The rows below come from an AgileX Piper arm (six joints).
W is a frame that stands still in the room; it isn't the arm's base.
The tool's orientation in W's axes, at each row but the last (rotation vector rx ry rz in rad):
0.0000, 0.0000, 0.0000
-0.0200, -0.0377, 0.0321
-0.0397, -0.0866, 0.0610
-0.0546, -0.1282, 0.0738
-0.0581, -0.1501, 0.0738
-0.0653, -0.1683, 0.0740
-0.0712, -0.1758, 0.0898
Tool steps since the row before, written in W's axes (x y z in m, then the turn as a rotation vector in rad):
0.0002, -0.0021, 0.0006, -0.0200, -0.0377, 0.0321
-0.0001, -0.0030, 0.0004, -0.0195, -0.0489, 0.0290
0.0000, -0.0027, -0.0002, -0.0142, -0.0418, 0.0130
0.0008, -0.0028, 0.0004, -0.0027, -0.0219, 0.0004
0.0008, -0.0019, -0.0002, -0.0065, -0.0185, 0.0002
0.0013, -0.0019, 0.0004, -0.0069, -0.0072, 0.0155
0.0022, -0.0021, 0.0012, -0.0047, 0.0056, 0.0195
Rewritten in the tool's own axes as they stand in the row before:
0.0002, -0.0021, 0.0006, -0.0200, -0.0377, 0.0321
-0.0002, -0.0030, 0.0003, -0.0200, -0.0488, 0.0288
-0.0002, -0.0027, -0.0003, -0.0156, -0.0414, 0.0126
0.0006, -0.0029, 0.0002, -0.0043, -0.0216, -0.0003
0.0006, -0.0019, -0.0004, -0.0078, -0.0180, 0.0002
0.0012, -0.0020, 0.0001, -0.0048, -0.0078, 0.0160
0.0022, -0.0024, 0.0007, -0.0007, 0.0044, 0.0203

